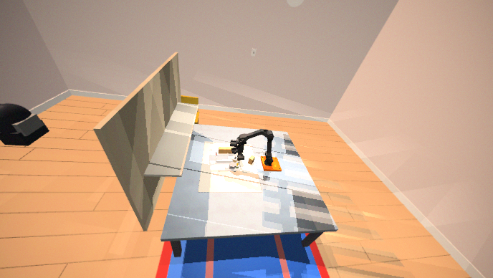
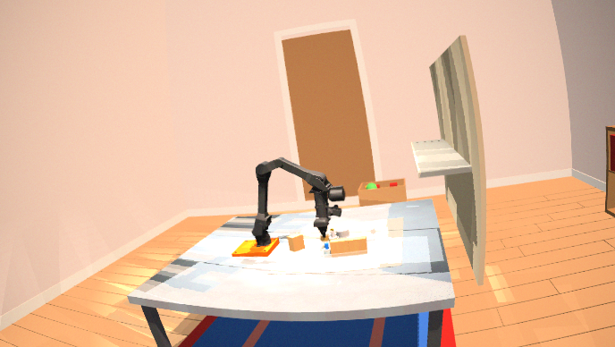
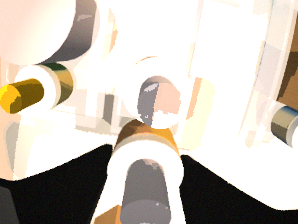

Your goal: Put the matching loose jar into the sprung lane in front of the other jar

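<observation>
Now: the small brown box 14 cm behind my gripper tip, 1 cm to the left of it and 2 cm below it. The rest, counted from my gripper tip: shelf 53 cm ahead, 2 cm to the right, 31 cm above; then clear lane unit 17 cm ahead, 3 cm to the right, 4 cm below.
</observation>
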